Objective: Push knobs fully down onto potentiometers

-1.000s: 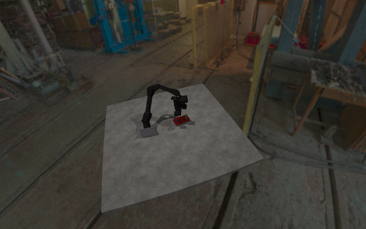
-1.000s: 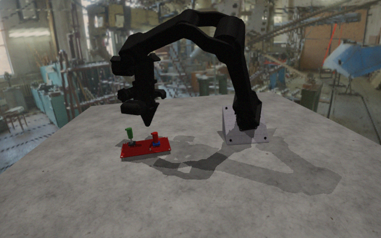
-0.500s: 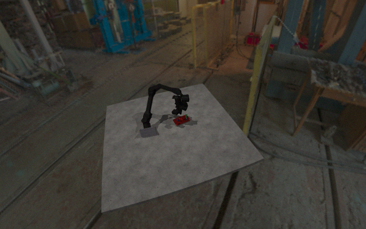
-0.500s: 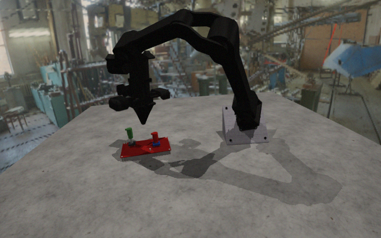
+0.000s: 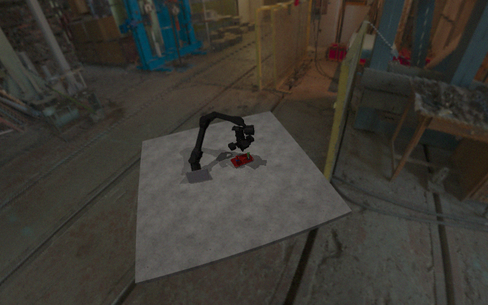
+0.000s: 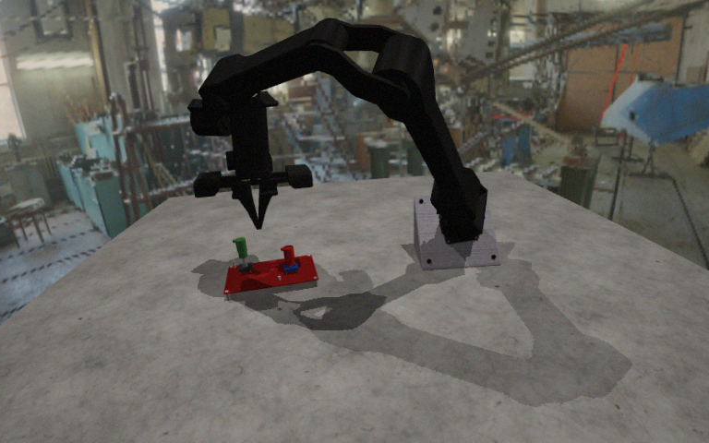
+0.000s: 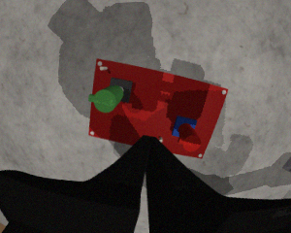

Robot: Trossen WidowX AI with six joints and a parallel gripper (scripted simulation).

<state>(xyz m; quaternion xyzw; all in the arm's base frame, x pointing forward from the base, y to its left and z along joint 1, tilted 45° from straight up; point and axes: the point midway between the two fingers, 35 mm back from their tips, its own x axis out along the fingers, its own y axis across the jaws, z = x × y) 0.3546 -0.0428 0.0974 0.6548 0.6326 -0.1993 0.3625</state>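
The potentiometer with green knob lies 5 cm below my gripper tip, 4 cm ahead of it and 1 cm to the right of it. From my gripper tip the other things lie so: potentiometer with red knob 6 cm below, 5 cm behind.
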